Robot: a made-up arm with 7 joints.
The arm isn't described. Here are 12 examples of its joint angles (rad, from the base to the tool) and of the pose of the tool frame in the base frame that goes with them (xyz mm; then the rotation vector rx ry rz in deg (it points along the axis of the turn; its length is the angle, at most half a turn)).
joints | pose
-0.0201 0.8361 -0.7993 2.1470 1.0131 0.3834 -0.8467 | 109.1 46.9 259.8 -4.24 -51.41 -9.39
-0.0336 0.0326 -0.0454 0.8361 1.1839 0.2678 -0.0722 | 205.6 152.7 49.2 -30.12 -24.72 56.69
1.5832 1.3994 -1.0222 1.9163 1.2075 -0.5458 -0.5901 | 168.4 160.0 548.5 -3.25 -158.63 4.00
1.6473 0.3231 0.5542 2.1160 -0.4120 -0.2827 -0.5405 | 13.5 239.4 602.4 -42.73 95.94 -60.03
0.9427 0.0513 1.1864 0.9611 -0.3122 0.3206 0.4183 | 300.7 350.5 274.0 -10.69 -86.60 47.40
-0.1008 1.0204 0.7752 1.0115 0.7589 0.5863 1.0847 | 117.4 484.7 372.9 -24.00 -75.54 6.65
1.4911 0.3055 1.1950 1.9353 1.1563 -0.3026 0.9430 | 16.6 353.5 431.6 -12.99 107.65 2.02
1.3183 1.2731 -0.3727 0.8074 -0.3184 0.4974 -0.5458 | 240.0 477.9 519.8 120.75 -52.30 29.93
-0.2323 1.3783 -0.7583 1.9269 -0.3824 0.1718 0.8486 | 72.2 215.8 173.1 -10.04 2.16 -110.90
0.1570 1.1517 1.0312 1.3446 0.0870 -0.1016 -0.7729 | 109.2 438.5 525.1 116.06 -114.23 58.19
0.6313 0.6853 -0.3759 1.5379 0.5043 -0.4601 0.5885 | 272.5 172.1 365.8 -18.50 -125.11 -64.69
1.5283 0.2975 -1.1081 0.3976 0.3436 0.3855 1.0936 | 426.5 122.6 454.9 -13.08 -46.74 -59.84
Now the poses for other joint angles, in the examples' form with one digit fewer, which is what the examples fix.
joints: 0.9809 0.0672 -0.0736 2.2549 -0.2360 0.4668 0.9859
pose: 124 118 505 4.6 -135.1 -75.2
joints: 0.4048 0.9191 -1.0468 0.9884 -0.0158 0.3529 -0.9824
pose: 232 264 58 90.5 -55.1 -47.2
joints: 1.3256 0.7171 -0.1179 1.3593 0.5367 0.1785 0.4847
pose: 223 249 596 2.3 -136.7 -32.1
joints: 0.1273 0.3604 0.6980 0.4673 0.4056 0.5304 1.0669
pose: 126 384 65 -52.0 -47.5 43.9
